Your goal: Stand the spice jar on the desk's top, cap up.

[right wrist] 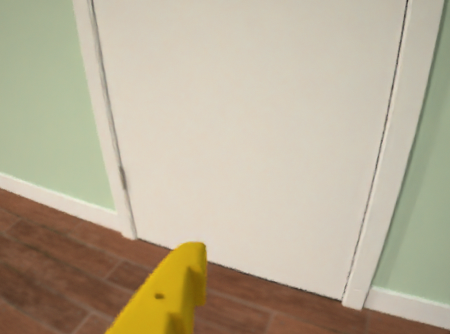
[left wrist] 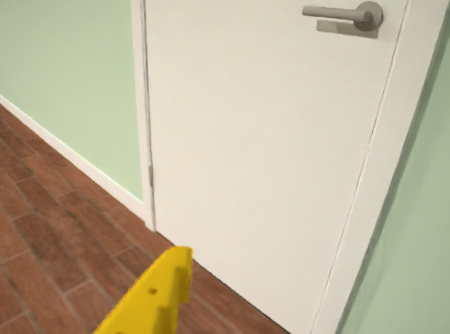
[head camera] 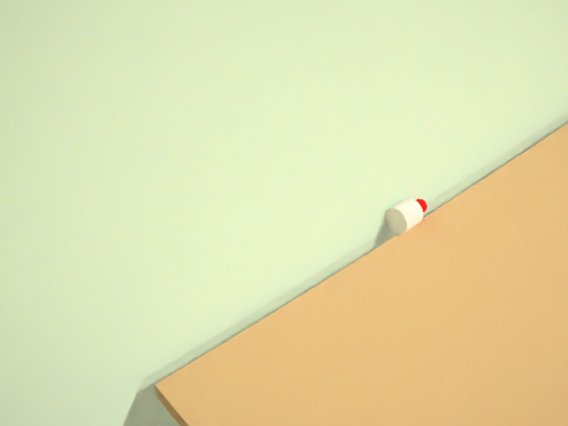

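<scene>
The spice jar, with a white body and red cap, lies on its side at the desk's wall-side edge in the head view, right of the middle. Its round base faces lower left and its cap points to the upper right. The tan desk fills the lower right. My left gripper shows one notched yellow jaw in the left wrist view; it is open and empty. My right gripper also shows one notched jaw in the right wrist view, open and empty. Neither gripper shows in the head view, and neither wrist view shows the jar or the desk.
A pale green wall runs along the desk's long edge, close to the jar. A desk corner shows at the lower left of the head view. Both wrist views face a white door above a brown plank floor.
</scene>
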